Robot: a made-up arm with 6 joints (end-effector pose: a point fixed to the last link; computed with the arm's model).
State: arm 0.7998 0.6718 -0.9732 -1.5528 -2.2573 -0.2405
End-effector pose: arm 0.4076 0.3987 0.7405 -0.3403 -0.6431 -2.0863
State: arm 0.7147 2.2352 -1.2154 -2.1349 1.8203 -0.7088
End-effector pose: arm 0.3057 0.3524 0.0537 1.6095 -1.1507 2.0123
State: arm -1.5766 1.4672 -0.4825 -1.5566 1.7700 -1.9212
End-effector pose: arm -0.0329 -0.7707 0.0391 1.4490 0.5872 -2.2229
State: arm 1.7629 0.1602 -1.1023 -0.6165 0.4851 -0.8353
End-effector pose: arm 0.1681 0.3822 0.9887 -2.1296 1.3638 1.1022
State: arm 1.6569 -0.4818 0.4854 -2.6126 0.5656 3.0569
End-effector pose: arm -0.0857 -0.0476 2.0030 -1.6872 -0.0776 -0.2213
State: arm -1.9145 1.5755 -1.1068 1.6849 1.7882 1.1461
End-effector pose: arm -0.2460 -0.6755 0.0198 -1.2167 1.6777 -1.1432
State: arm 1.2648 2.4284 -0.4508 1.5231 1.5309 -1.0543
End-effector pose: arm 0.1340 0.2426 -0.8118 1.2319 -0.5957 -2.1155
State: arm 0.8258 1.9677 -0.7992 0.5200 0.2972 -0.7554
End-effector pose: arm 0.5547 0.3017 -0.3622 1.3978 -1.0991 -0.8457
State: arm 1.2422 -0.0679 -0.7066 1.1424 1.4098 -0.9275
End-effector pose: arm 0.3123 0.5241 1.4154 -1.6960 -0.9153 0.8870
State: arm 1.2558 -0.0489 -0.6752 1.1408 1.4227 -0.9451
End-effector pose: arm 0.3140 0.5522 1.4236 -1.6741 -0.9326 0.9109
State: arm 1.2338 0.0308 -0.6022 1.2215 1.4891 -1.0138
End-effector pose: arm 0.3447 0.6424 1.4227 -1.6758 -0.9972 1.0049
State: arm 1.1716 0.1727 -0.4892 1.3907 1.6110 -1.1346
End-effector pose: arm 0.4190 0.7876 1.3902 -1.7150 -1.0997 1.1900
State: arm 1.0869 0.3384 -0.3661 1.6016 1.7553 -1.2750
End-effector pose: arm 0.5314 0.9321 1.3115 -1.7831 -1.1907 1.4453
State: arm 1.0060 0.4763 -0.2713 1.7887 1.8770 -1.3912
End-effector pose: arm 0.6452 1.0221 1.2128 -1.8481 -1.2319 1.6967
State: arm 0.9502 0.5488 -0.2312 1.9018 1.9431 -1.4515
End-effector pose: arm 0.7180 1.0478 1.1448 -1.8866 -1.2302 1.8526
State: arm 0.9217 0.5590 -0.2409 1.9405 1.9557 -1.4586
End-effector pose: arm 0.7424 1.0334 1.1249 -1.9036 -1.2123 1.8927
